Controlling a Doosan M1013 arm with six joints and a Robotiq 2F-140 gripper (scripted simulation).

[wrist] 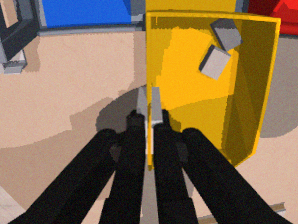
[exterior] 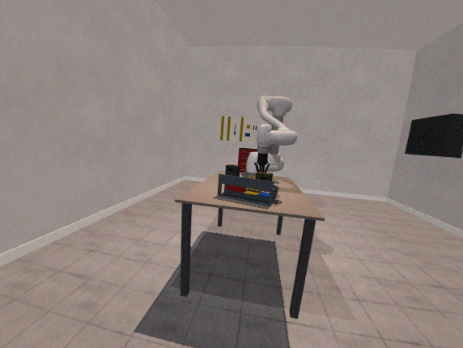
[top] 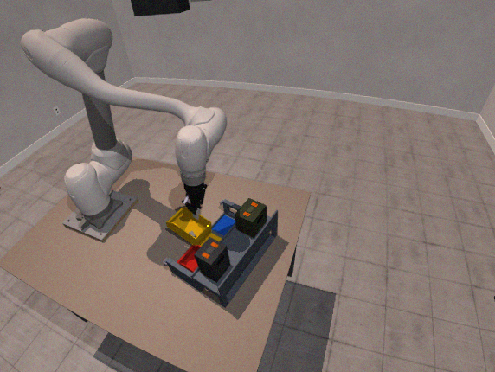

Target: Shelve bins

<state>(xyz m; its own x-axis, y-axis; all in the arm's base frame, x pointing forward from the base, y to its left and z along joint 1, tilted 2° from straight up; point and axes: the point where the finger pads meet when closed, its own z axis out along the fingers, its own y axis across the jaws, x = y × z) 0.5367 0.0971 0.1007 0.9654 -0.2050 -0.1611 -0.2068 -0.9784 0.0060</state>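
Now: hand 2 cm past the yellow bin, 5 cm to the left of it and 4 cm above it. The rest, counted from my hand: red bin (10 cm ahead, 18 cm to the right, 7 cm below); grey shelf (23 cm ahead, 9 cm to the right, 1 cm below).
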